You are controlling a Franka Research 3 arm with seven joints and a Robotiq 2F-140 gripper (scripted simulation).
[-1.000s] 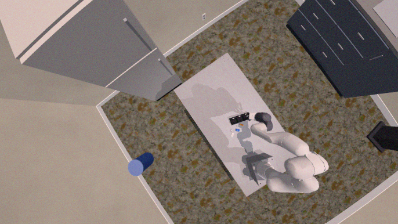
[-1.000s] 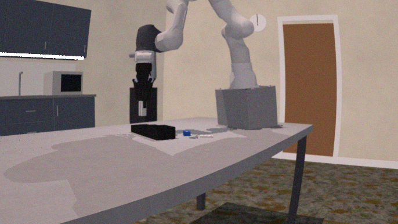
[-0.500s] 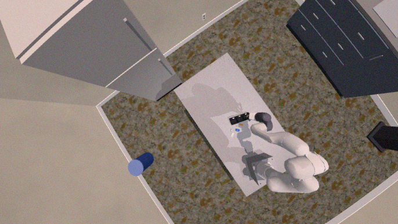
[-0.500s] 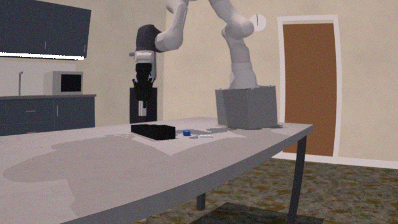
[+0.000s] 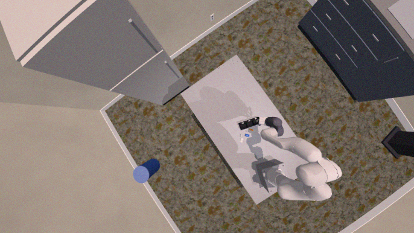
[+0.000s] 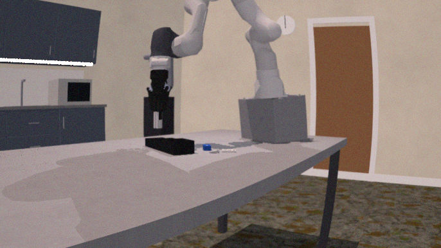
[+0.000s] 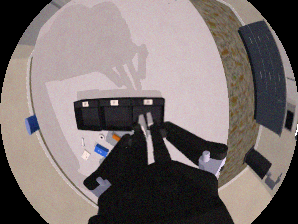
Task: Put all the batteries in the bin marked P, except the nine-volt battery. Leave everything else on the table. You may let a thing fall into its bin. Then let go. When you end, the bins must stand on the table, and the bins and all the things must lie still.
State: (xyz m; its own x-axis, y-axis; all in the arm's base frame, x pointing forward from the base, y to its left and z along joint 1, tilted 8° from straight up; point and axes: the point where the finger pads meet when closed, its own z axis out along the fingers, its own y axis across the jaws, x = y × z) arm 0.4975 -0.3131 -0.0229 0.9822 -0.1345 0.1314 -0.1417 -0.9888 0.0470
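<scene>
The black bin is 30 mm ahead of my hand, 70 mm to the left of it and 90 mm below it. Round my hand: orange battery (40 mm behind, 110 mm to the left, 100 mm below); thin pale stick (10 mm behind, 260 mm to the left, 100 mm below); small blue block (60 mm behind, 190 mm to the left, 100 mm below).
</scene>
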